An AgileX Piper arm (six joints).
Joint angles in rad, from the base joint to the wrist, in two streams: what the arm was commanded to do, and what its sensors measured. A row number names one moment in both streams.
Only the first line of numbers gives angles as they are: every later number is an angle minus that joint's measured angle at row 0.
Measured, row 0:
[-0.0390, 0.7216, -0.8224, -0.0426, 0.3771, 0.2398]
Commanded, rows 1 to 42:
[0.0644, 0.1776, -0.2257, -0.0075, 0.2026, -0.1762]
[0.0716, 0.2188, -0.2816, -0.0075, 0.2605, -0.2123]
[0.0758, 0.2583, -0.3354, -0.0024, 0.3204, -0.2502]
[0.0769, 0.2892, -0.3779, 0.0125, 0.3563, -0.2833]
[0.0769, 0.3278, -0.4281, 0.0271, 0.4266, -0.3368]
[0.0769, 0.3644, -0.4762, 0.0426, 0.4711, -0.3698]
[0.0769, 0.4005, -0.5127, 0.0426, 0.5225, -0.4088]
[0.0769, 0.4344, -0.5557, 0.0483, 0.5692, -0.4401]
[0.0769, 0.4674, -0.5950, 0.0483, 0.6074, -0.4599]
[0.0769, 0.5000, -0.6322, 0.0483, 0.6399, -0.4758]
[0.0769, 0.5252, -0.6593, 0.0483, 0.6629, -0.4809]
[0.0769, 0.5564, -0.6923, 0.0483, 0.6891, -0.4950]
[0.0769, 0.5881, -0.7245, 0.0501, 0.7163, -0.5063]
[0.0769, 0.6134, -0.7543, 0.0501, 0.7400, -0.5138]
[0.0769, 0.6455, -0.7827, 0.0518, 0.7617, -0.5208]
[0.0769, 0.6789, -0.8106, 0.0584, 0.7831, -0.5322]
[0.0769, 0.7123, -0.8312, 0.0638, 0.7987, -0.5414]
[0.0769, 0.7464, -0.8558, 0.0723, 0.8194, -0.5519]
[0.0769, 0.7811, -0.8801, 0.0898, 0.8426, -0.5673]
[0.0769, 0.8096, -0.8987, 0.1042, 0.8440, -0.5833]
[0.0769, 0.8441, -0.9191, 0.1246, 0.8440, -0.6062]
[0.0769, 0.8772, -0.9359, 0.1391, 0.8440, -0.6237]
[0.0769, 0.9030, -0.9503, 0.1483, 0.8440, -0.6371]
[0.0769, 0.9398, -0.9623, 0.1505, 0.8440, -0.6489]
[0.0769, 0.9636, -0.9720, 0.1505, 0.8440, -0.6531]
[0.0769, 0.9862, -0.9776, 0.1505, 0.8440, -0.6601]
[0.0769, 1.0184, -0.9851, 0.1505, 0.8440, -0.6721]
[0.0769, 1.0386, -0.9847, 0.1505, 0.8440, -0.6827]
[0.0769, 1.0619, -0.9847, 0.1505, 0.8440, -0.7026]
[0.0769, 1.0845, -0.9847, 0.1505, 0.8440, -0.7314]
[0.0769, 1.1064, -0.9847, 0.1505, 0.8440, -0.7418]
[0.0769, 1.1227, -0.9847, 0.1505, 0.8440, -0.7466]
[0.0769, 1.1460, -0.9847, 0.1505, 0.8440, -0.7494]
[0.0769, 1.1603, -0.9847, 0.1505, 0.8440, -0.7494]
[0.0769, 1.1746, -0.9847, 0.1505, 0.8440, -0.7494]
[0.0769, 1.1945, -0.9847, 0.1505, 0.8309, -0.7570]
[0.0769, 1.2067, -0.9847, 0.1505, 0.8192, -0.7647]
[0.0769, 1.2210, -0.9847, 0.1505, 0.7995, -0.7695]
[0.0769, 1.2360, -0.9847, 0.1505, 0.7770, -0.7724]
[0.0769, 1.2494, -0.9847, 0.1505, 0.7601, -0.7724]
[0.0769, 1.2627, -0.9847, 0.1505, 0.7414, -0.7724]
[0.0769, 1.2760, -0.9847, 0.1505, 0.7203, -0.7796]
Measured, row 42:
[0.0740, 1.2341, -0.9783, 0.1499, 0.7949, -0.7571]
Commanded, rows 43 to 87:
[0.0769, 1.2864, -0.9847, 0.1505, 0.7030, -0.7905]
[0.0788, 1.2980, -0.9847, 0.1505, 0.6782, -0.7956]
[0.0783, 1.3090, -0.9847, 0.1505, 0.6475, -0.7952]
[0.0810, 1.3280, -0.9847, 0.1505, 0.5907, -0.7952]
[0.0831, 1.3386, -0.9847, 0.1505, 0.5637, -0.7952]
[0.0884, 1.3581, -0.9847, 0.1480, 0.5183, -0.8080]
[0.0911, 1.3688, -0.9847, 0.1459, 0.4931, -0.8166]
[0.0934, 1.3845, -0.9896, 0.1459, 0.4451, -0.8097]
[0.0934, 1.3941, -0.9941, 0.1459, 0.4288, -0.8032]
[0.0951, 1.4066, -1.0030, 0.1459, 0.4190, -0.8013]
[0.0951, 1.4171, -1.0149, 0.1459, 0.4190, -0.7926]
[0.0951, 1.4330, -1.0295, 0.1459, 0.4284, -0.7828]
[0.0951, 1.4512, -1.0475, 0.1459, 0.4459, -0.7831]
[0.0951, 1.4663, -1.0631, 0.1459, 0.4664, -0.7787]
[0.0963, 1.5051, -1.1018, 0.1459, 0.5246, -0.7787]
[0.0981, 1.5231, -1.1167, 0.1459, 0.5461, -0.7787]
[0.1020, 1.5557, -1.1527, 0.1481, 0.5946, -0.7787]
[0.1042, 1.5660, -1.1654, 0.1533, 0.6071, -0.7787]
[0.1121, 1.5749, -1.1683, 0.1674, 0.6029, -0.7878]
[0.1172, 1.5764, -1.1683, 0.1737, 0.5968, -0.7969]
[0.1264, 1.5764, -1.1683, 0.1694, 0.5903, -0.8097]
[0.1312, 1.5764, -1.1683, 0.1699, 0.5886, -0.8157]
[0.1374, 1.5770, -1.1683, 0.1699, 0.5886, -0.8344]
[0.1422, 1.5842, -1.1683, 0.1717, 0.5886, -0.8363]
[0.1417, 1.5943, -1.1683, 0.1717, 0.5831, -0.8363]
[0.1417, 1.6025, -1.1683, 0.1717, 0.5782, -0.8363]
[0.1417, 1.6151, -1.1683, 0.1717, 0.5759, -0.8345]
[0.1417, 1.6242, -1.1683, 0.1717, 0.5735, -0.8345]
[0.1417, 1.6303, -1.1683, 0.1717, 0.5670, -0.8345]
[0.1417, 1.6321, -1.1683, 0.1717, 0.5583, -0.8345]
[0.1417, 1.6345, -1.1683, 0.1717, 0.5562, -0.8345]
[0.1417, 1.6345, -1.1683, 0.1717, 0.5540, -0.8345]
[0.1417, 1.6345, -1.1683, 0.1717, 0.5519, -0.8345]
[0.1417, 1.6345, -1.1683, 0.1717, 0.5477, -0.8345]
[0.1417, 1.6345, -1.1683, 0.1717, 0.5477, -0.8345]
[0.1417, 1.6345, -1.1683, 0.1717, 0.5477, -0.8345]
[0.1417, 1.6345, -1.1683, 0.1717, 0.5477, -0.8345]
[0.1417, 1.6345, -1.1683, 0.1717, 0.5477, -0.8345]
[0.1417, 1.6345, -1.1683, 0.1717, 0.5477, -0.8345]
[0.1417, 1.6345, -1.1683, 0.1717, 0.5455, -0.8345]
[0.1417, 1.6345, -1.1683, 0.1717, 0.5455, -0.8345]
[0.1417, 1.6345, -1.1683, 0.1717, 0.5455, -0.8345]
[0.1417, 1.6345, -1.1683, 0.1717, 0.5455, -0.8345]
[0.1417, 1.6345, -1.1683, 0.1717, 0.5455, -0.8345]
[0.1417, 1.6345, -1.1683, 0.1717, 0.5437, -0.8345]
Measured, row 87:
[0.1423, 1.6356, -1.1648, 0.1686, 0.5525, -0.8235]
